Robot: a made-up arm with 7 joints. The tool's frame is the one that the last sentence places. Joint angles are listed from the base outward.
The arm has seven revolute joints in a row. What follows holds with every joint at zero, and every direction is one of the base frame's. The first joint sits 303 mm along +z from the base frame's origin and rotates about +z. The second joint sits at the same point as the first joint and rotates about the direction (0, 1, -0.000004). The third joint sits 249 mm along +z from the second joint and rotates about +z. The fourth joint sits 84 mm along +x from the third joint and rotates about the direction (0, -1, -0.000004). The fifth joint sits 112 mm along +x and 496 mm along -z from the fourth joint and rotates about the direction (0, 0.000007, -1). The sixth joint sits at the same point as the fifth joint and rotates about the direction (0, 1, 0.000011). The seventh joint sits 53 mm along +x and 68 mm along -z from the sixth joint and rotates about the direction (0, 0.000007, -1). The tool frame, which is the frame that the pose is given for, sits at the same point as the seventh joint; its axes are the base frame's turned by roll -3.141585, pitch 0 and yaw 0 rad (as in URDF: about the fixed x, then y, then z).
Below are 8 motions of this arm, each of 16 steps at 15 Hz.
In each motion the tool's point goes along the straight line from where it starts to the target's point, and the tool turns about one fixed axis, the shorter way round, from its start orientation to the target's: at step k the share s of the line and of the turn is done. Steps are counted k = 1, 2, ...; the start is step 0. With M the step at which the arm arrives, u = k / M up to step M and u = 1 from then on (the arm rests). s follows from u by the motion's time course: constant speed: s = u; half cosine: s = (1 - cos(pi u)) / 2; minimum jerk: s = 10 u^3 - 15 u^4 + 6 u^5.
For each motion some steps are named. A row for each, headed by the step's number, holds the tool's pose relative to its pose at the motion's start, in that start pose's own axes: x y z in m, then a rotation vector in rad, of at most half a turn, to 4 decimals.
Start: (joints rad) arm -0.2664 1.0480 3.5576 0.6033 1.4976 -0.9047 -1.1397
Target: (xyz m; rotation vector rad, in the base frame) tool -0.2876 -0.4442 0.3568 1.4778 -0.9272 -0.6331
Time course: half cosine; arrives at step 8
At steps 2, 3, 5, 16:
2: -0.0282 -0.0290 -0.0639 0.2255 0.0863 -0.1614
3: -0.0595 -0.0611 -0.1348 0.4753 0.1818 -0.3403
5: -0.1333 -0.1367 -0.3019 1.0646 0.4073 -0.7622
16: -0.1928 -0.1978 -0.4366 1.5399 0.5891 -1.1024

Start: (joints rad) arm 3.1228 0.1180 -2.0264 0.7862 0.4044 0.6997 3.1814
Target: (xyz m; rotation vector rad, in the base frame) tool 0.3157 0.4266 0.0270 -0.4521 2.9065 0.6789
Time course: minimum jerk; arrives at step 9
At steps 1, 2, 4, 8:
1: 0.0006 -0.0015 0.0022 -0.0018 -0.0025 0.0051
2: 0.0037 -0.0103 0.0148 -0.0118 -0.0166 0.0336
4: 0.0194 -0.0533 0.0769 -0.0611 -0.0860 0.1745
8: 0.0483 -0.1327 0.1916 -0.1523 -0.2144 0.4348

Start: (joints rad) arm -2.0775 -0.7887 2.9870 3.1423 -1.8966 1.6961 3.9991
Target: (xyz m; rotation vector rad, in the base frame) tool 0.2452 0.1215 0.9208 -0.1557 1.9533 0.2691
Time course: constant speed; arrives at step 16
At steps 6, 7, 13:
6: -0.0008 -0.0846 0.0775 -0.4336 0.2644 -0.0419
7: -0.0010 -0.0987 0.0904 -0.5059 0.3084 -0.0489
13: -0.0018 -0.1833 0.1679 -0.9396 0.5728 -0.0908

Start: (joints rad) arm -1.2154 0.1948 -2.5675 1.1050 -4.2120 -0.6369 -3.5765
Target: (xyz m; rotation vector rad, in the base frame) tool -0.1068 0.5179 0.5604 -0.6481 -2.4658 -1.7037
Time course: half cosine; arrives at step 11
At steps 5, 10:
5: -0.1469 -0.0021 0.0101 -0.0365 -0.1645 0.3400
10: -0.3356 -0.0047 0.0230 -0.0834 -0.3759 0.7768

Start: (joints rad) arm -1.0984 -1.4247 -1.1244 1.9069 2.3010 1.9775 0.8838
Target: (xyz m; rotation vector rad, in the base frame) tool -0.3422 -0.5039 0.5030 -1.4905 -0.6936 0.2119
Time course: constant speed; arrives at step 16
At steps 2, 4, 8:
2: 0.0195 0.0859 -0.0583 0.0835 -0.1521 0.1467
4: 0.0390 0.1717 -0.1167 0.1669 -0.3042 0.2934
8: 0.0779 0.3435 -0.2333 0.3339 -0.6084 0.5867

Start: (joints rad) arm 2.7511 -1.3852 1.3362 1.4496 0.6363 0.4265 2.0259
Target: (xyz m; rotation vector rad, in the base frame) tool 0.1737 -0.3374 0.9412 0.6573 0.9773 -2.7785
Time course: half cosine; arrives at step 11
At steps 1, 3, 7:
1: 0.0049 -0.0064 -0.0086 0.0169 -0.0100 0.0191
3: 0.0421 -0.0548 -0.0731 0.1443 -0.0854 0.1626
7: 0.1725 -0.2249 -0.2998 0.5916 -0.3503 0.6667

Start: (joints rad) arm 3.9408 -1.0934 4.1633 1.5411 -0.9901 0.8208 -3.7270
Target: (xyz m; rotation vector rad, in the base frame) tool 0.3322 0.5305 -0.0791 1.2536 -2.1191 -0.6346
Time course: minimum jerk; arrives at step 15
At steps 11, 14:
11: 0.4347 0.0067 0.0933 -0.5891 -0.1093 1.4255
14: 0.4937 0.0076 0.1060 -0.6690 -0.1241 1.6190

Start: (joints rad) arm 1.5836 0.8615 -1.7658 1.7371 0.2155 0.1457 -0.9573
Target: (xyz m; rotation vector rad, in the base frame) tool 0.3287 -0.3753 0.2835 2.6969 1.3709 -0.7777
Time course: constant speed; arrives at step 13
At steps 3, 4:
3: -0.1570 -0.0983 -0.0652 0.4571 -0.1745 0.0218
4: -0.2094 -0.1311 -0.0870 0.6095 -0.2327 0.0291

